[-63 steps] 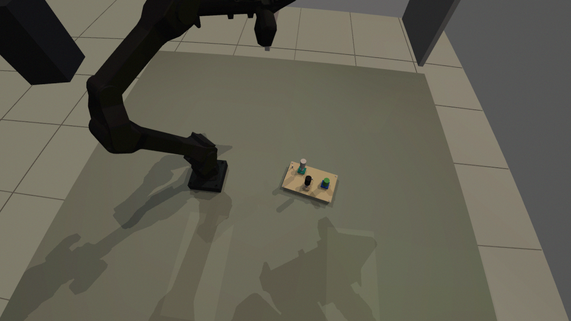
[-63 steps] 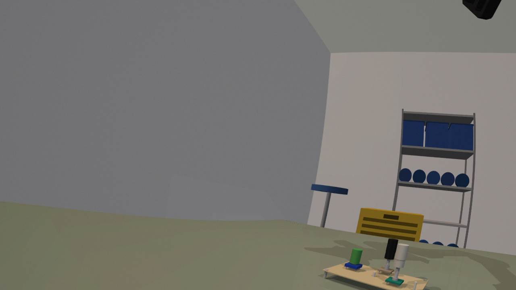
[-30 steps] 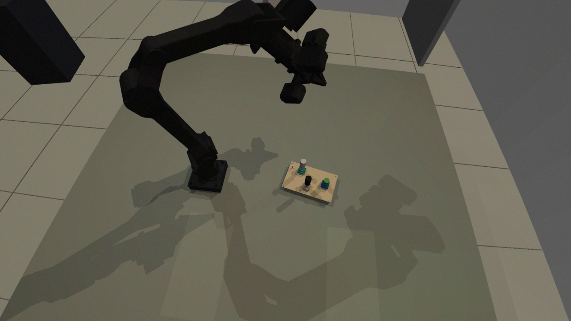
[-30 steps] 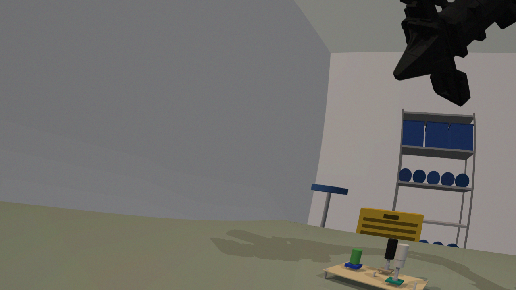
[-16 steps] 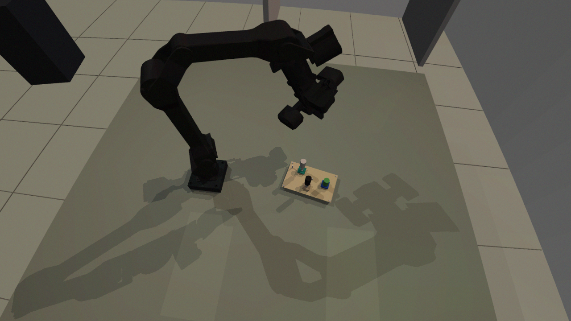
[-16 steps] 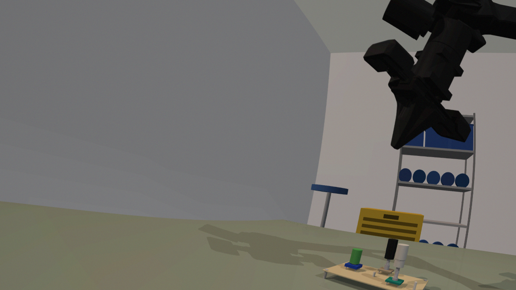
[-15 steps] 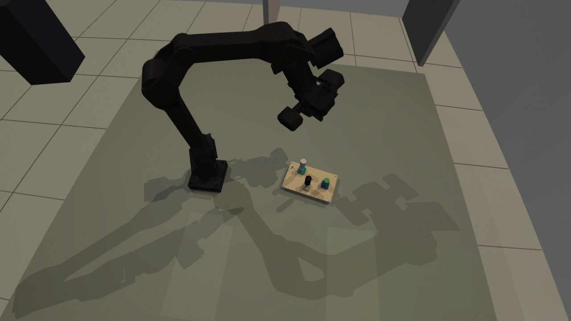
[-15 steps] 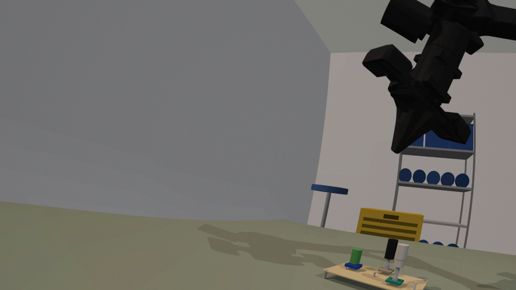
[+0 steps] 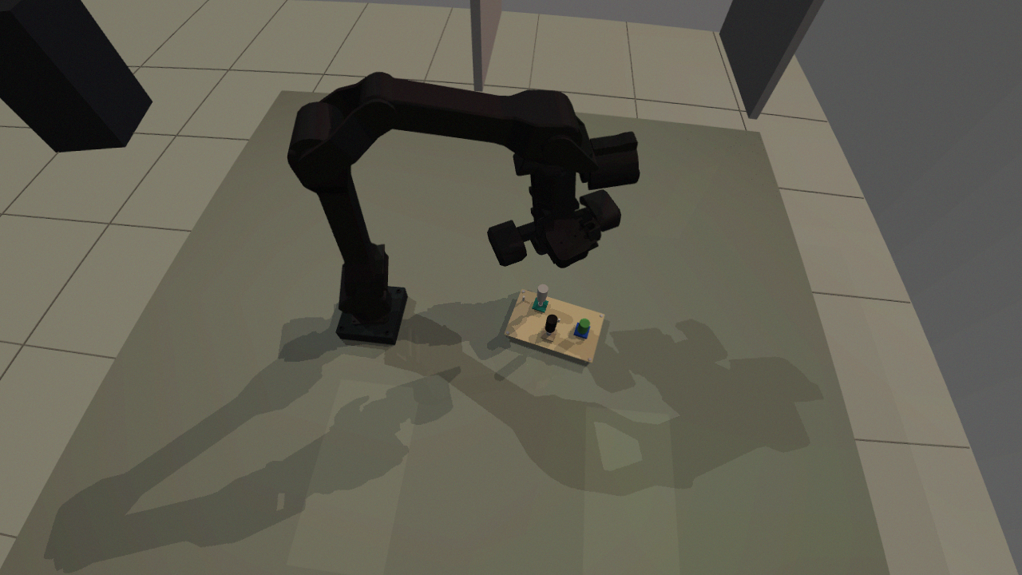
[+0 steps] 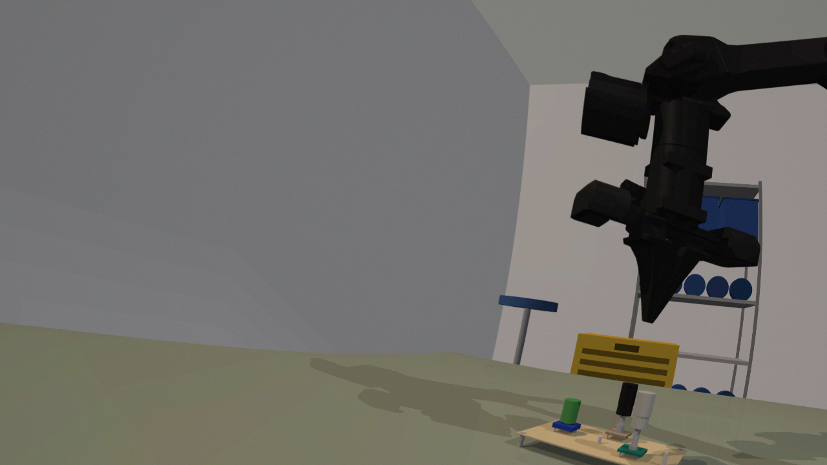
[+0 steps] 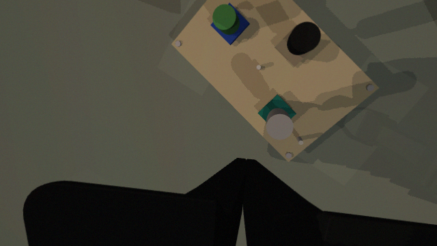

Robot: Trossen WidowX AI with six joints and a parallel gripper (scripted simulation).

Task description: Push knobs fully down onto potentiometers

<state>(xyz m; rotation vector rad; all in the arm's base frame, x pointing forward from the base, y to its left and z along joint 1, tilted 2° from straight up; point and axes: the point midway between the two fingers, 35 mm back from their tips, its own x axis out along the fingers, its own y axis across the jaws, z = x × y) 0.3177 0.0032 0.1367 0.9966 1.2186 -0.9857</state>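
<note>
The white knob lies 8 cm below my gripper tip, 1 cm to the right of it and 1 cm behind it. From my gripper tip the other things lie so: black knob (8 cm below, 7 cm to the right, 1 cm behind).
</note>
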